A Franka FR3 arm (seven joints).
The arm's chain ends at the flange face. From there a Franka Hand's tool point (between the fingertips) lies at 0.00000 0.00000 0.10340 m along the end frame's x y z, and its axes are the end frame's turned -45 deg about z.
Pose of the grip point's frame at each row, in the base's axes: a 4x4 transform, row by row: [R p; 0 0 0 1], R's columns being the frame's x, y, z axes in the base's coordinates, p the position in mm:
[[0.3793 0.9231 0.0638 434.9], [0.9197 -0.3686 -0.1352 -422.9], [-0.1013 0.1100 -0.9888 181.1], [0 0 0 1]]
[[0.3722 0.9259 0.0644 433.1], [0.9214 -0.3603 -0.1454 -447.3], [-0.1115 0.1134 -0.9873 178.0], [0 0 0 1]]
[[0.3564 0.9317 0.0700 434.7], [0.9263 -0.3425 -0.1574 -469.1], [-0.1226 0.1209 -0.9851 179.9], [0 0 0 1]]
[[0.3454 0.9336 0.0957 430.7], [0.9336 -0.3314 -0.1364 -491.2], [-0.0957 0.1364 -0.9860 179.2], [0 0 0 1]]
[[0.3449 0.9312 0.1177 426.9], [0.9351 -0.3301 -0.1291 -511.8], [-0.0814 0.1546 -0.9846 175.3], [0 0 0 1]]
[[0.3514 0.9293 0.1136 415.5], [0.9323 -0.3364 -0.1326 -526.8], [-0.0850 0.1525 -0.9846 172.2], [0 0 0 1]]
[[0.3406 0.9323 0.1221 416.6], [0.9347 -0.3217 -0.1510 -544.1], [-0.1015 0.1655 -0.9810 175.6], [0 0 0 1]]
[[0.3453 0.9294 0.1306 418.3], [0.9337 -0.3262 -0.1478 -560.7], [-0.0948 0.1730 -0.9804 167.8], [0 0 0 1]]
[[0.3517 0.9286 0.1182 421.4], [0.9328 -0.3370 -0.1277 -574.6], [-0.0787 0.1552 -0.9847 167.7], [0 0 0 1]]
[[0.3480 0.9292 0.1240 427.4], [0.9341 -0.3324 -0.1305 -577.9], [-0.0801 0.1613 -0.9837 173.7], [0 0 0 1]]
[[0.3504 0.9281 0.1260 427.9], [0.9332 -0.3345 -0.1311 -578.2], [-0.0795 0.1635 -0.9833 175.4], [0 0 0 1]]
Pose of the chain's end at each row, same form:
[[0.9209 0.3845 0.0638 428.3], [0.3897 -0.9110 -0.1352 -408.9], [0.0062 0.1494 -0.9888 283.3], [0 0 0 1]]
[[0.9179 0.3915 0.0644 426.4], [0.3968 -0.9063 -0.1454 -432.3], [0.0013 0.1590 -0.9873 280.1], [0 0 0 1]]
[[0.9108 0.4068 0.0700 427.5], [0.4128 -0.8972 -0.1574 -452.8], [-0.0012 0.1722 -0.9851 281.8], [0 0 0 1]]
[[0.9044 0.4159 0.0957 420.8], [0.4258 -0.8945 -0.1364 -477.1], [0.0288 0.1641 -0.9860 281.2], [0 0 0 1]]
[[0.9023 0.4146 0.1177 414.7], [0.4278 -0.8946 -0.1291 -498.5], [0.0518 0.1669 -0.9846 277.1], [0 0 0 1]]
[[0.9056 0.4086 0.1136 403.8], [0.4214 -0.8971 -0.1326 -513.1], [0.0477 0.1679 -0.9846 274.0], [0 0 0 1]]
[[0.9001 0.4184 0.1221 404.0], [0.4335 -0.8884 -0.1510 -528.5], [0.0453 0.1888 -0.9810 277.0], [0 0 0 1]]
[[0.9013 0.4130 0.1306 404.8], [0.4296 -0.8909 -0.1478 -545.4], [0.0553 0.1894 -0.9804 269.2], [0 0 0 1]]
[[0.9053 0.4079 0.1182 409.2], [0.4213 -0.8979 -0.1277 -561.4], [0.0541 0.1654 -0.9847 269.5], [0 0 0 1]]
[[0.9031 0.4110 0.1240 414.6], [0.4255 -0.8956 -0.1305 -564.4], [0.0574 0.1707 -0.9837 275.4], [0 0 0 1]]
[[0.9040 0.4085 0.1260 414.9], [0.4233 -0.8964 -0.1311 -564.6], [0.0594 0.1718 -0.9833 277.1], [0 0 0 1]]

